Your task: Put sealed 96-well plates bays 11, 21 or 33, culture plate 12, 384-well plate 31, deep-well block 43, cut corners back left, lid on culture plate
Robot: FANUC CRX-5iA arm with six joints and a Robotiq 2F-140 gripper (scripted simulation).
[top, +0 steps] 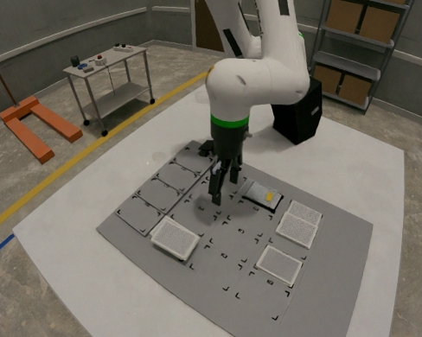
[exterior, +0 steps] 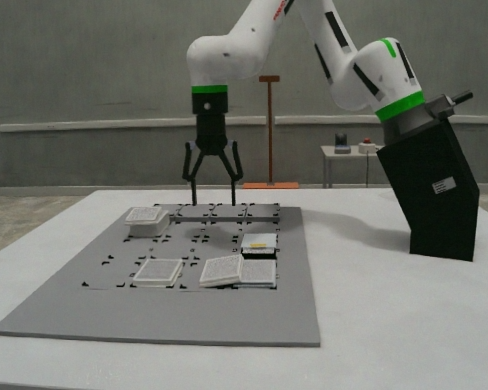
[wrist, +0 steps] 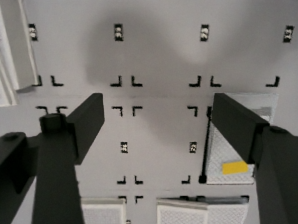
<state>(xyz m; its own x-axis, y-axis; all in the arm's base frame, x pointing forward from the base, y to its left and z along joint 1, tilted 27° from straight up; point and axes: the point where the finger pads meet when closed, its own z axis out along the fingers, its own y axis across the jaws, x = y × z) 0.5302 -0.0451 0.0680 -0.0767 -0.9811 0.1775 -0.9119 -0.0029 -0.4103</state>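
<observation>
Right now my hand is 110 mm past the lid, 80 mm to the right of it and 100 mm above it. The rest, counted from my hand: plate (100 mm behind, 270 mm to the left, 110 mm below); then tall white block (190 mm ahead, 80 mm to the right, 90 mm below); then bay label (70 mm ahead, 260 mm to the left, 120 mm below).
</observation>
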